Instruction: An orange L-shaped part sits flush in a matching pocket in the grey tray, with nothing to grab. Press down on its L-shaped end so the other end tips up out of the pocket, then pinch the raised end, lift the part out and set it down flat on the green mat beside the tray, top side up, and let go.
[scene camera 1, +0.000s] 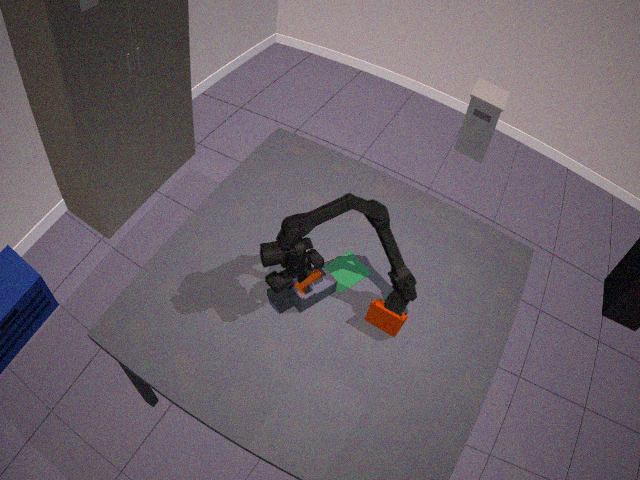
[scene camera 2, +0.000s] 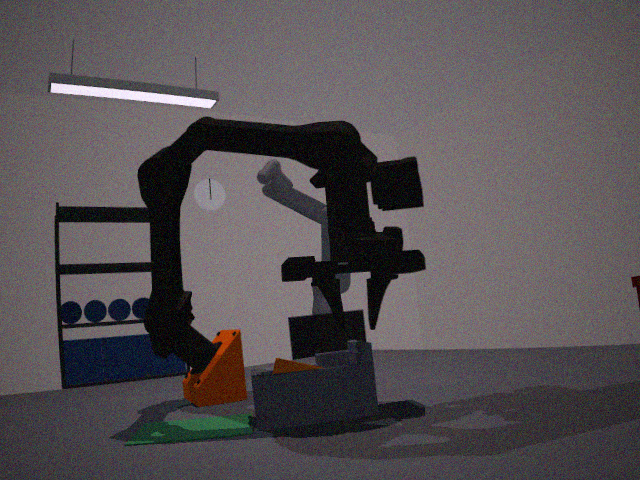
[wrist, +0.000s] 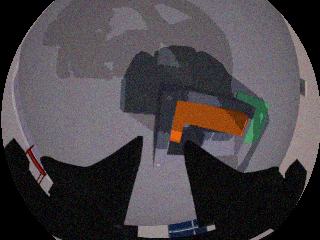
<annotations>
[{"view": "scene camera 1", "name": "my gripper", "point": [294, 285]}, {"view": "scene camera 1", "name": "green mat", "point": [348, 270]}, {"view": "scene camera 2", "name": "my gripper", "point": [358, 331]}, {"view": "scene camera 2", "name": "green mat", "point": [236, 425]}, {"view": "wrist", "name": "my gripper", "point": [164, 142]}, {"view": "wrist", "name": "orange L-shaped part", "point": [218, 119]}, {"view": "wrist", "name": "green mat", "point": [260, 115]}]
</annotations>
